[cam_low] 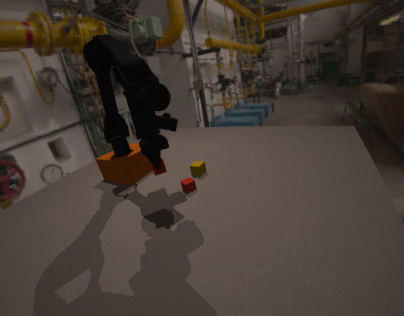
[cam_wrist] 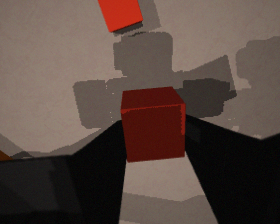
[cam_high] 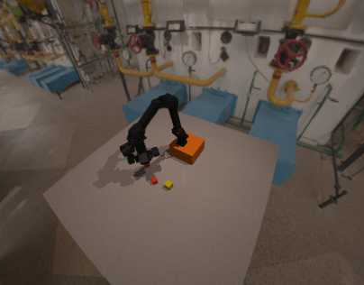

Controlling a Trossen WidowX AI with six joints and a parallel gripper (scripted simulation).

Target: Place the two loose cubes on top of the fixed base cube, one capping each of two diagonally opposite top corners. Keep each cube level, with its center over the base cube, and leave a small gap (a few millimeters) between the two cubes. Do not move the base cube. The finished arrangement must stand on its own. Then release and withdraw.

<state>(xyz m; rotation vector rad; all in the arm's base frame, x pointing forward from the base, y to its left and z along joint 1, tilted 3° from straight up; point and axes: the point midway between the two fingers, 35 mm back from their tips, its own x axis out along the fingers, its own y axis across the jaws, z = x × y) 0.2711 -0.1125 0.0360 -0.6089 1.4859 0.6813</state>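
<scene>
Right now the yellow base cube is 17 cm to the left of my gripper tip, 10 cm below it and 3 cm ahead of it.
</scene>
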